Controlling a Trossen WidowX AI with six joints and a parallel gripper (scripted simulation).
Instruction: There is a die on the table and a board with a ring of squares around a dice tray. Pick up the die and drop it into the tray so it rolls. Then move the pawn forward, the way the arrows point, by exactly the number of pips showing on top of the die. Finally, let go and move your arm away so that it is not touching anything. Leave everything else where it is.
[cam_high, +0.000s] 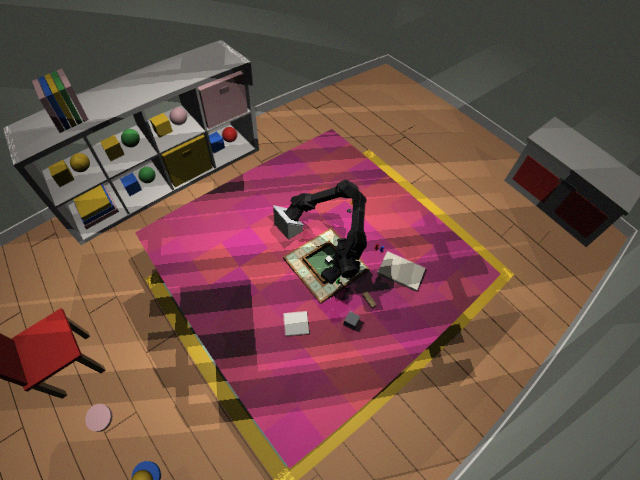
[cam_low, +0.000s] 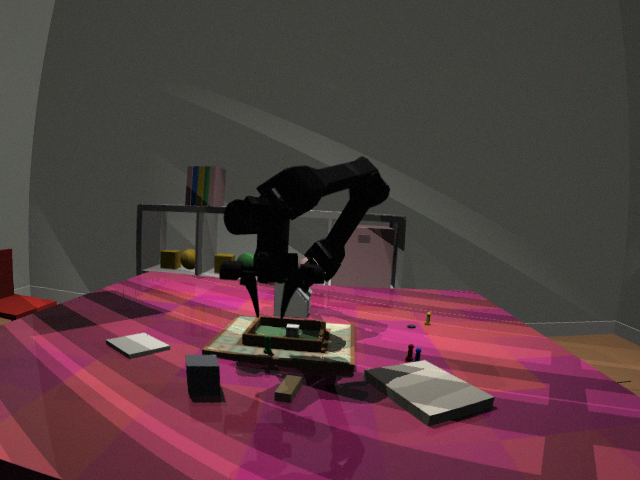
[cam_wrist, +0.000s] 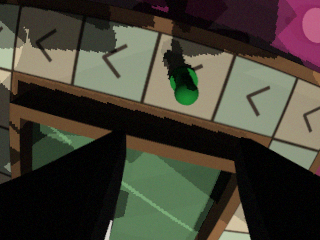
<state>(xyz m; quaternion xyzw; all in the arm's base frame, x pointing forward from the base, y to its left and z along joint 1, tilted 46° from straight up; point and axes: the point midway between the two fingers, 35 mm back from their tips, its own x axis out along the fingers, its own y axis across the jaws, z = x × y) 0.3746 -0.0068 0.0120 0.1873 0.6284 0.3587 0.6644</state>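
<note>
My gripper tip is 10 mm short of the green pawn and 50 mm above it. From my gripper tip the other things lie so: green dice tray: 100 mm behind, 10 mm to the left, 70 mm below; then tan block: 150 mm ahead, 60 mm to the left, 70 mm below; then white die: 100 mm behind, 30 mm to the left, 50 mm below.
</note>
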